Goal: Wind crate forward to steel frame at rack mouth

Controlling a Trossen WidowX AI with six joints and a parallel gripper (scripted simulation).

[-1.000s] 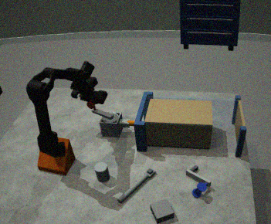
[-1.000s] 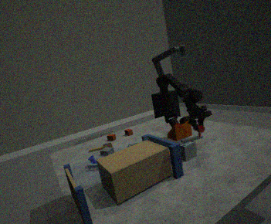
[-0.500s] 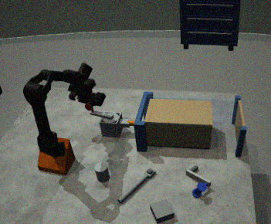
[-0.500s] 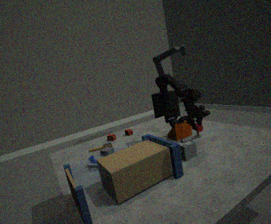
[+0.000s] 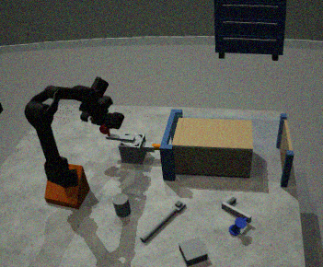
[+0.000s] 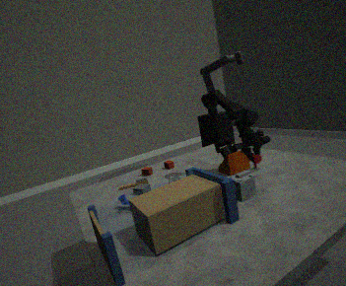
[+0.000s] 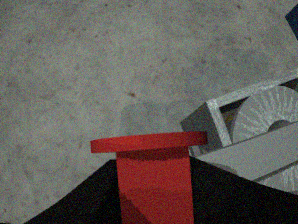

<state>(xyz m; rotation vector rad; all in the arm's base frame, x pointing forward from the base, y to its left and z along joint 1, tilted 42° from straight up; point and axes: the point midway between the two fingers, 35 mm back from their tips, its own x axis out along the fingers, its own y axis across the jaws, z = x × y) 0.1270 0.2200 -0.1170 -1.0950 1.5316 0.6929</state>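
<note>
The winch handle with red knob lies 30 mm ahead of my gripper tip, 20 mm to the right of it and 30 mm below it. From my gripper tip the other things lie so: red handle (10 mm behind, 20 mm to the right); then grey block (340 mm ahead, 530 mm to the right, 120 mm below); then grey winch (80 mm ahead, 40 mm to the right, 100 mm below).
</note>
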